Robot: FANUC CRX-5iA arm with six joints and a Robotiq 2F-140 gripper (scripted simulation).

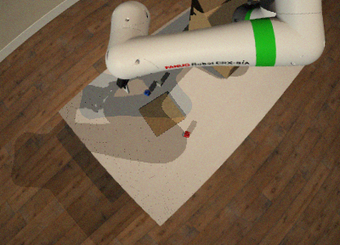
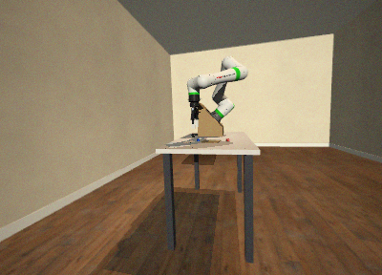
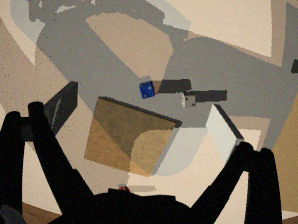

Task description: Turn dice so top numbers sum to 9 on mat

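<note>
The blue die lies 12 cm below my hand and 2 cm to the left of it. Also, from my hand: white die: 12 cm below, 7 cm behind, 4 cm to the left; then mat: 13 cm to the left, 12 cm below, 3 cm ahead; then red die: 26 cm to the left, 12 cm below, 4 cm ahead.
</note>
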